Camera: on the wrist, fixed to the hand. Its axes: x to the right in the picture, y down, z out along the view.
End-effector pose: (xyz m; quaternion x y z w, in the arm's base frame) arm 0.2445 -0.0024 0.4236 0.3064 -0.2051 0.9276 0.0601
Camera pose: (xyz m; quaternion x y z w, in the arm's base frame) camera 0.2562 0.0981 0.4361 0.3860 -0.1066 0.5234 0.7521
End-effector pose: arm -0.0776 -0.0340 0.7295 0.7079 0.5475 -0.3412 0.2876
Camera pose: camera -0.1693 0.0079 0.7449 0.0106 0.9253 -0.3603 0.1178
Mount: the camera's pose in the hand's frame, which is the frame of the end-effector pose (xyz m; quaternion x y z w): -0.0034 -0.0984 -0.0265 -0.1988 -0.0498 -0.7127 0.6709
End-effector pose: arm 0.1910 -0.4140 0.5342 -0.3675 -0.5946 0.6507 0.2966
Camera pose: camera 0.2099 -0.3906 0.6316 0.1507 -0.8049 0.1253 0.5601
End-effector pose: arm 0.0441 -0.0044 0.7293 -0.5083 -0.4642 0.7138 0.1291
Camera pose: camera 0.0397 0.0602 0.8081 -0.0003 -0.8220 0.3199 0.4712
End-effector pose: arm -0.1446 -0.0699 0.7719 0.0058 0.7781 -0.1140 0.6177
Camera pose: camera -0.1840 -0.1604 0.7975 -0.6791 0.5180 -0.3623 0.3731
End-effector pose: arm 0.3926 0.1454 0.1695 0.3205 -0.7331 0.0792 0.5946
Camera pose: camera 0.4702 0.0829 0.1477 0.6232 -0.3088 -0.5323 0.4826
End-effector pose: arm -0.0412 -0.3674 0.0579 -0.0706 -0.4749 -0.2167 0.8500
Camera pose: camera -0.0650 -0.4632 0.0323 0.1113 -0.3682 -0.8421 0.3781
